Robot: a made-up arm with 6 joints.
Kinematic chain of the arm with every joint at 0, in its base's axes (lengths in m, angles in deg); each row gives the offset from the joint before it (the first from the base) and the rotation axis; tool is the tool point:
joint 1: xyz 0 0 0.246 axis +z
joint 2: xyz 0 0 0 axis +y
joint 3: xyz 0 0 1.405 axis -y
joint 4: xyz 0 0 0 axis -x
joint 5: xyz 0.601 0 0 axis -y
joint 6: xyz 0 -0.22 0 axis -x
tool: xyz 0 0 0
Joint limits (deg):
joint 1: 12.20..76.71
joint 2: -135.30..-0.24
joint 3: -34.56..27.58
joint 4: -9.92..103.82
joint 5: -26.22..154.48
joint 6: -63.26..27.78
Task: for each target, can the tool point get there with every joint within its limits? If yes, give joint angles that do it. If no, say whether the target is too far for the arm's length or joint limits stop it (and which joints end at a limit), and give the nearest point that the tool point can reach.
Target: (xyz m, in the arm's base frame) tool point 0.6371 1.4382 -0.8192
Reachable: no: joint limits stop it (at a limit: joint 1, joint 2, joint 3, joint 4) | nearest point 0.3187 0.4067 1.2808 | short by 2.361 m
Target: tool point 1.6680 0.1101 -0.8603
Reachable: no: joint limits stop it (at a limit: joint 1, joint 2, joint 3, joint 4) | nearest point -0.0335 -1.0844 -0.1551 | short by 2.195 m
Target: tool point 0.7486 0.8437 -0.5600
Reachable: no: joint limits stop it (at a limit: joint 2, joint 3, joint 4) | nearest point 0.3430 0.3865 1.2808 | short by 1.940 m
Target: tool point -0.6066 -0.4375 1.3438
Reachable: yes | joints 19.44 -58.58 -27.40 16.75 83.42 -40.01
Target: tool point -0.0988 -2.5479 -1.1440
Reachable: no: too far | nearest point -0.2823 -1.6466 -0.6802 | short by 1.030 m
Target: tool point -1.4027 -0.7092 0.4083
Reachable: yes | joints 25.69 -107.92 -16.30 81.89 -7.49 -32.17
